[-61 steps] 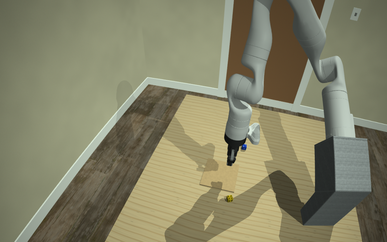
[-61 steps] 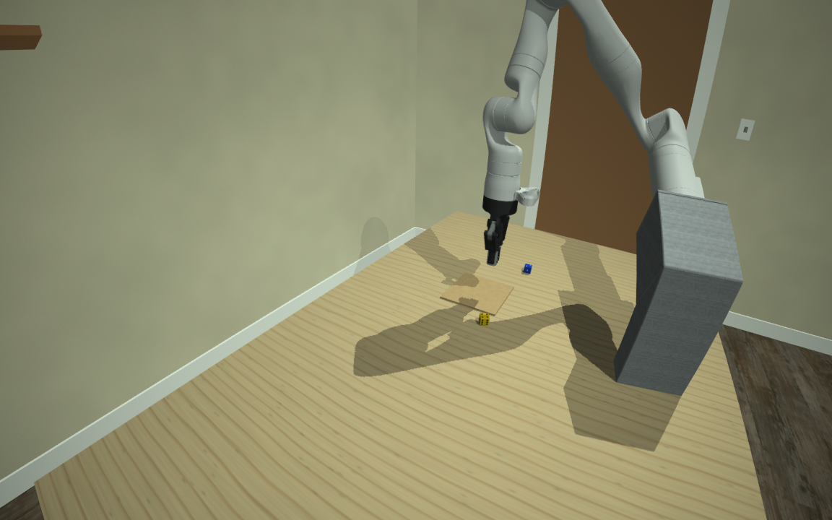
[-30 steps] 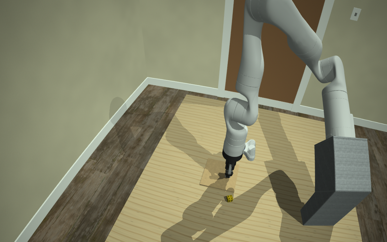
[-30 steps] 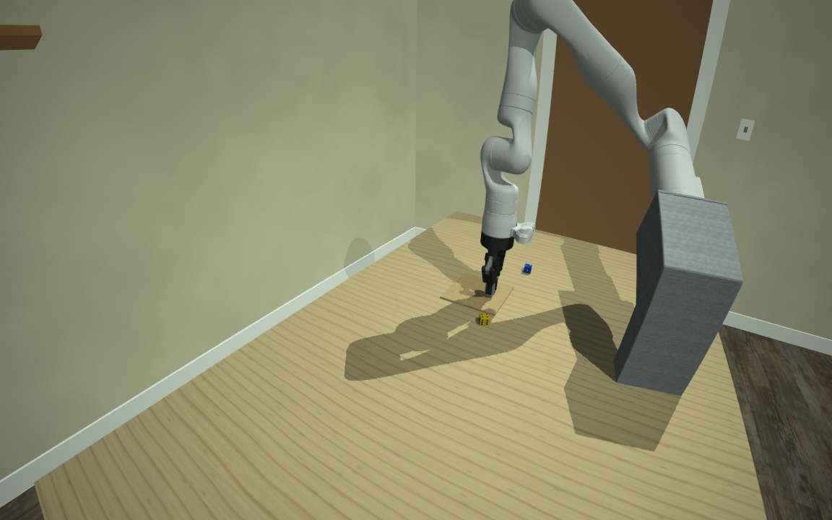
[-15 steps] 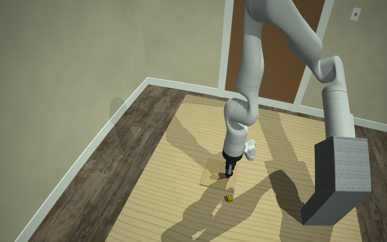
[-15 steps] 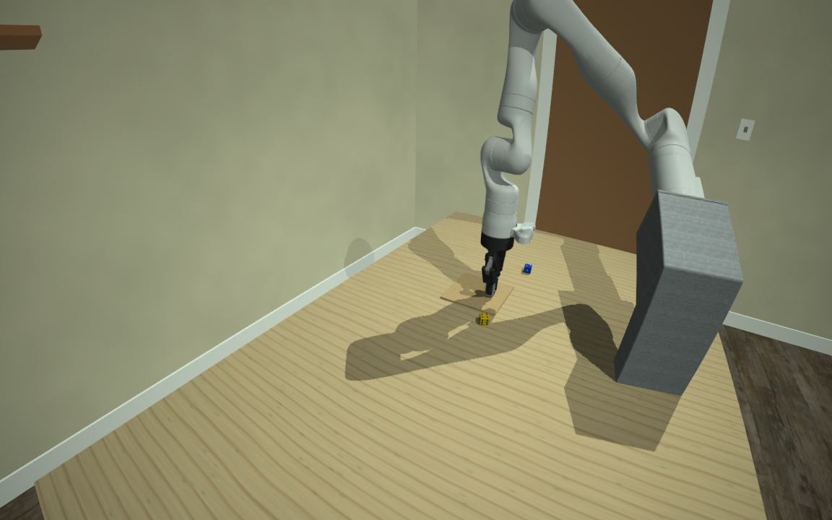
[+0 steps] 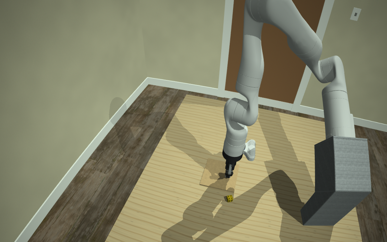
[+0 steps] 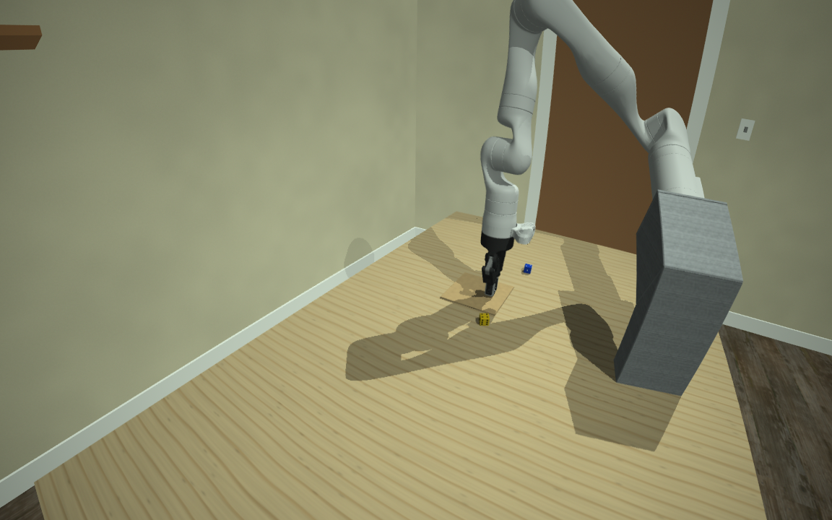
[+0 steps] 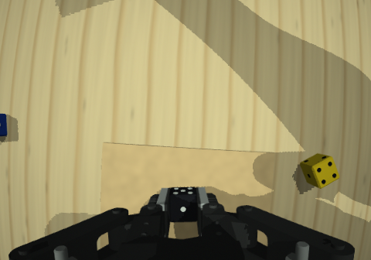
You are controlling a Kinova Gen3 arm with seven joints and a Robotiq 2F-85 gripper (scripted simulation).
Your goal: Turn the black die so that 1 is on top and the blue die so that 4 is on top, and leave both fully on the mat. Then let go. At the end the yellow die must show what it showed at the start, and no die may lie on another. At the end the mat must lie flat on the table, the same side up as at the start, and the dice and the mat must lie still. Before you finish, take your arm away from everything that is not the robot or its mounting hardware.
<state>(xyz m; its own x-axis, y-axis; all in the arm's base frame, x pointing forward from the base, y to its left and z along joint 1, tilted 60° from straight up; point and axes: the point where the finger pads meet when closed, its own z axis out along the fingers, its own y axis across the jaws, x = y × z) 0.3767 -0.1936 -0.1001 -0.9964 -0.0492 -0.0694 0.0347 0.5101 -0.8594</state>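
Right now the black die is 1 cm below my hand. The rest, counted from my hand: yellow die: 2 cm behind, 11 cm to the left, 2 cm below; tan mat: 3 cm ahead, 3 cm below; blue die: 7 cm behind, 17 cm to the right, 2 cm below.
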